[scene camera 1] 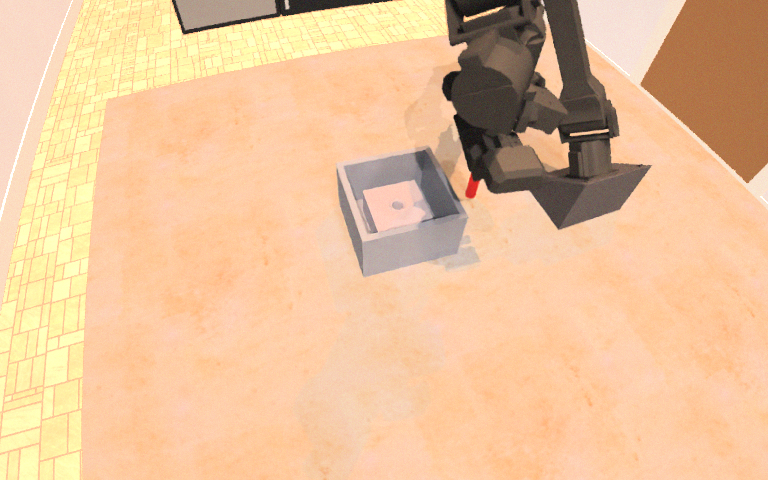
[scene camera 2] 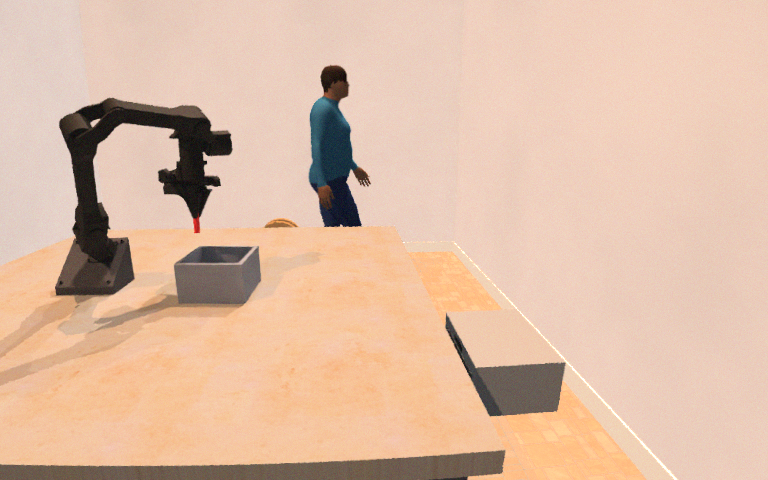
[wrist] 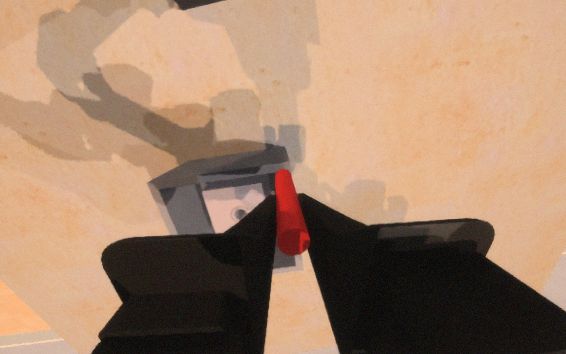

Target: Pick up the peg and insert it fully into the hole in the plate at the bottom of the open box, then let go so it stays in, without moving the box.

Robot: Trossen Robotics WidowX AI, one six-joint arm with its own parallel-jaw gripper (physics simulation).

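Places are measured from the arm's base along level axes (x ahead, y left, z up), in metres.
Where they show: gripper, fingertip midpoint: [scene camera 1: 474, 175] [scene camera 2: 196, 217] [wrist: 286, 200]; arm's base, origin of the base link: [scene camera 1: 592, 174] [scene camera 2: 103, 251].
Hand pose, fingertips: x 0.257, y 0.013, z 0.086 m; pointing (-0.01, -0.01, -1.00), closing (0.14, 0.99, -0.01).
Each offset is from my fingertips to the top centre of the thing. "pt": to the spot under its first point. Level surfaces: height alone.
The red peg {dx -0.002, dy +0.000, dz +0.041 m} [scene camera 1: 471, 187] [scene camera 2: 196, 224] [wrist: 291, 215] is held between the fingertips, its lower end pointing down. My gripper [scene camera 2: 196, 216] [wrist: 286, 200] is shut on it, above the table and higher than the box rim. The open grey box {dx +0.073, dy -0.073, dz -0.079 m} [scene camera 1: 413, 246] [scene camera 2: 209, 284] [wrist: 181, 205] stands on the table. In scene camera 1 the peg appears just right of the box's right wall. The pale plate {dx +0.073, dy -0.073, dz -0.116 m} [scene camera 1: 379, 206] [wrist: 220, 200] lies at the box's bottom, with a round hole {pt dx +0.070, dy -0.082, dz -0.127 m} [scene camera 1: 397, 204] [wrist: 240, 213] near its middle. In the wrist view the left finger hides part of the box and plate.
The arm's base [scene camera 2: 96, 277] stands on the table {dz -0.176 m} [scene camera 1: 226, 339] [scene camera 2: 283, 384], left of the box in scene camera 2. A grey block-shaped cabinet [scene camera 2: 518, 384] stands beyond the table's right edge, and a person in blue [scene camera 2: 331, 141] stands behind the table.
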